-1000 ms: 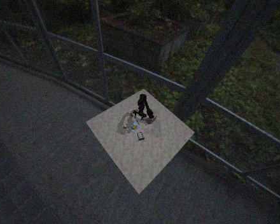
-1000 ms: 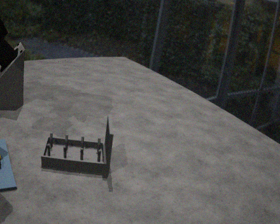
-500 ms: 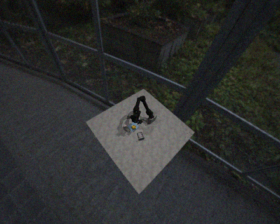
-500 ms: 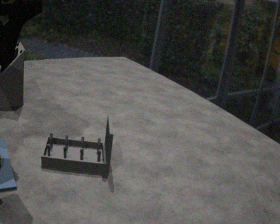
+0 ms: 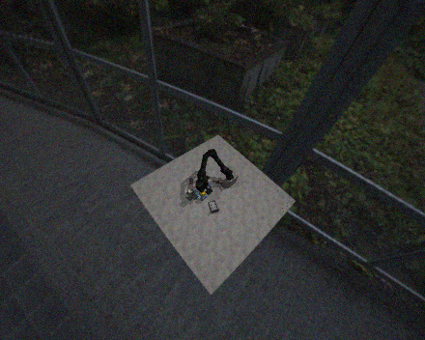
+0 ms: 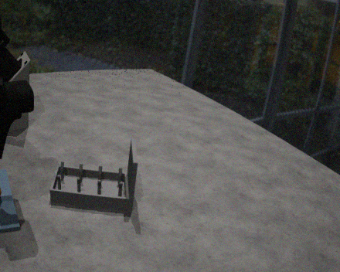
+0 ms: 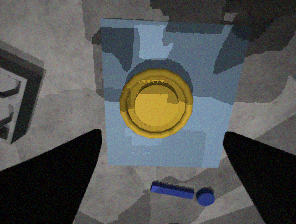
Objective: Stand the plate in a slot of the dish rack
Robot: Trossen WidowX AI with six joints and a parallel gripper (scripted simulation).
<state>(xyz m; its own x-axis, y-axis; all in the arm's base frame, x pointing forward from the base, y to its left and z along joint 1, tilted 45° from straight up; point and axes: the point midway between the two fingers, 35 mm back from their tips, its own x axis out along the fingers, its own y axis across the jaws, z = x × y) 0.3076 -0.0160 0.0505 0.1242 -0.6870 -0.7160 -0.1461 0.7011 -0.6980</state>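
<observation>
My gripper tip is 50 mm above the yellow plate. The rest, counted from my gripper tip: grey dish rack: 10 mm behind, 180 mm to the left, 40 mm below; light blue mat: 10 mm to the right, 60 mm below; blue spoon: 110 mm behind, 60 mm to the right, 60 mm below.
</observation>
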